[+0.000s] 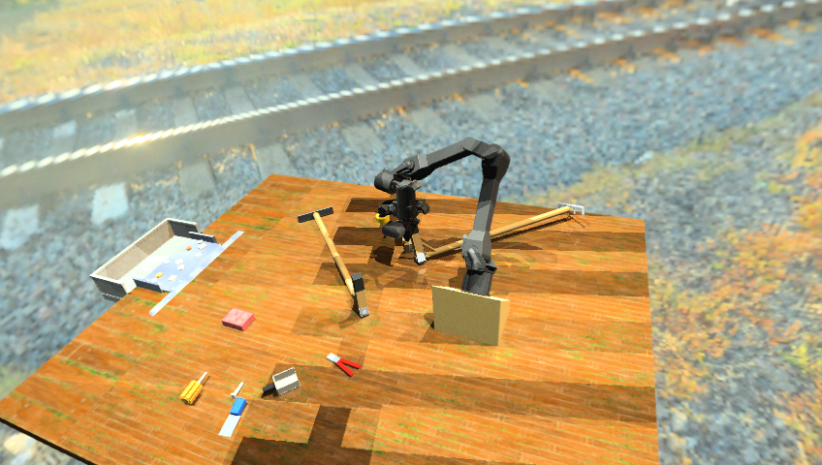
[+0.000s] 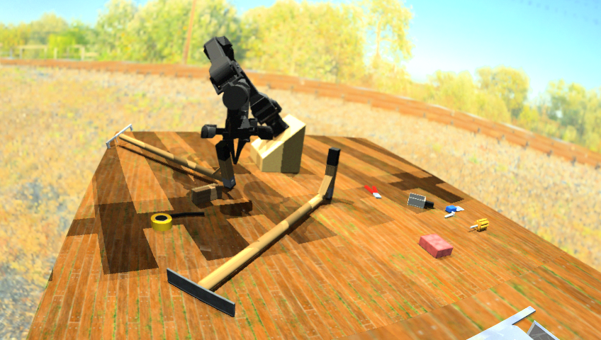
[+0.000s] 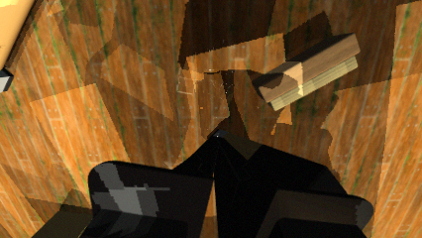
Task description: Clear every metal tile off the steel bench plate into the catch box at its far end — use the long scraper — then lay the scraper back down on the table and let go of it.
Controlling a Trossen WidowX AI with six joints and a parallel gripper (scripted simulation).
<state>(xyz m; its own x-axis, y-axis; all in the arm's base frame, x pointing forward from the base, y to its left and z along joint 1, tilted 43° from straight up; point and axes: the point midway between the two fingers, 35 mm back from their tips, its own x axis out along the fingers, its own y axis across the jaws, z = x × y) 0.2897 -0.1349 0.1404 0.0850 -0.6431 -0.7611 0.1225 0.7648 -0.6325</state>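
My gripper tip is 23 cm short of the long scraper, 8 cm to the right of it and 2 cm above it. Also, from my gripper tip: long pole tool (22 cm to the right, 22 cm behind, 1 cm below); then wooden block (8 cm to the right, 7 cm below, 4 cm ahead); then yellow tape roll (20 cm ahead, 19 cm to the right, 7 cm below).
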